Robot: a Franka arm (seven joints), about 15 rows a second.
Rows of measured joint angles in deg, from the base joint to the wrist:
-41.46 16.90 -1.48 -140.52 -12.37 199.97 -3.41
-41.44 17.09 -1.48 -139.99 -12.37 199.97 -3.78
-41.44 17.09 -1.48 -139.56 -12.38 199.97 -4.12
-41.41 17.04 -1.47 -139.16 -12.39 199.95 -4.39
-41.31 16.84 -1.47 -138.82 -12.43 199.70 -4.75
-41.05 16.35 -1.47 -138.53 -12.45 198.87 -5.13
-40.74 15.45 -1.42 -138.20 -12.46 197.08 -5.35
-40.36 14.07 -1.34 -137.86 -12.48 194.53 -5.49
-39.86 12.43 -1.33 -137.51 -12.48 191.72 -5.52
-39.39 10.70 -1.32 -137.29 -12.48 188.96 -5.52
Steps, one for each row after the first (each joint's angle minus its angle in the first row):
0.02 0.19 0.00 0.53 0.00 0.00 -0.37
0.02 0.19 0.00 0.96 -0.01 0.00 -0.71
0.05 0.14 0.01 1.36 -0.02 -0.02 -0.98
0.15 -0.06 0.01 1.70 -0.06 -0.27 -1.34
0.41 -0.55 0.01 1.99 -0.08 -1.10 -1.72
0.72 -1.45 0.06 2.32 -0.09 -2.89 -1.94
1.10 -2.83 0.14 2.66 -0.11 -5.44 -2.08
1.60 -4.47 0.15 3.01 -0.11 -8.25 -2.11
2.07 -6.20 0.16 3.23 -0.11 -11.01 -2.11

